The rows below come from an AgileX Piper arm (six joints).
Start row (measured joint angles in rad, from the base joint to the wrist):
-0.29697 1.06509 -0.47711 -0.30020 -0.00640 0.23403
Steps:
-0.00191 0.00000 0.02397 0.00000 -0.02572 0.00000
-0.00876 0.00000 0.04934 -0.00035 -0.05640 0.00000
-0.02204 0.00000 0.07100 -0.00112 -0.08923 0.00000
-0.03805 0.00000 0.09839 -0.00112 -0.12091 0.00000
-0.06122 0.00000 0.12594 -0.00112 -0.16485 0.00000
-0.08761 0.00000 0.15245 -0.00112 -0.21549 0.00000
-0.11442 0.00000 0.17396 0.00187 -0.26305 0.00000
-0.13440 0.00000 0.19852 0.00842 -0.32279 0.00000
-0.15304 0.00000 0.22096 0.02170 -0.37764 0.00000
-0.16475 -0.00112 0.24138 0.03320 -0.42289 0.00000
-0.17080 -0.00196 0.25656 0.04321 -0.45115 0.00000
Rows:
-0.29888 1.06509 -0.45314 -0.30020 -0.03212 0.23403
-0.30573 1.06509 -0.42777 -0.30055 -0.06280 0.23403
-0.31901 1.06509 -0.40611 -0.30132 -0.09563 0.23403
-0.33502 1.06509 -0.37872 -0.30132 -0.12731 0.23403
-0.35819 1.06509 -0.35117 -0.30132 -0.17125 0.23403
-0.38458 1.06509 -0.32466 -0.30132 -0.22189 0.23403
-0.41139 1.06509 -0.30315 -0.29833 -0.26945 0.23403
-0.43137 1.06509 -0.27859 -0.29178 -0.32919 0.23403
-0.45001 1.06509 -0.25615 -0.27850 -0.38404 0.23403
-0.46172 1.06397 -0.23573 -0.26700 -0.42929 0.23403
-0.46777 1.06313 -0.22055 -0.25699 -0.45755 0.23403

